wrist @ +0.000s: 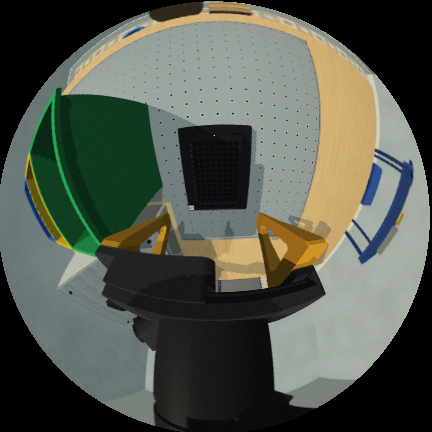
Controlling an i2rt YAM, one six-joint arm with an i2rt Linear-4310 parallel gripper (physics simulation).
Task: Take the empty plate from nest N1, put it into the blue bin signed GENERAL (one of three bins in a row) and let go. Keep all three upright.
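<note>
A dark plate with a grid of wells lies flat in a black nest on the perforated grey board, near the middle of the wrist view. A small white mark shows at its lower left corner. My gripper is open, with nothing between its orange fingers. It is above the board, and the plate shows beyond the fingertips. The blue bin shows as a thin strip at the far left, past the yellow bin. Its inside and its sign are hidden.
The large green bin stands left of the nest, its wall close to the left finger in the view. The perforated board lies on the wooden table. A blue frame-like object shows beyond the right table edge. A grey metal plate is at lower left.
</note>
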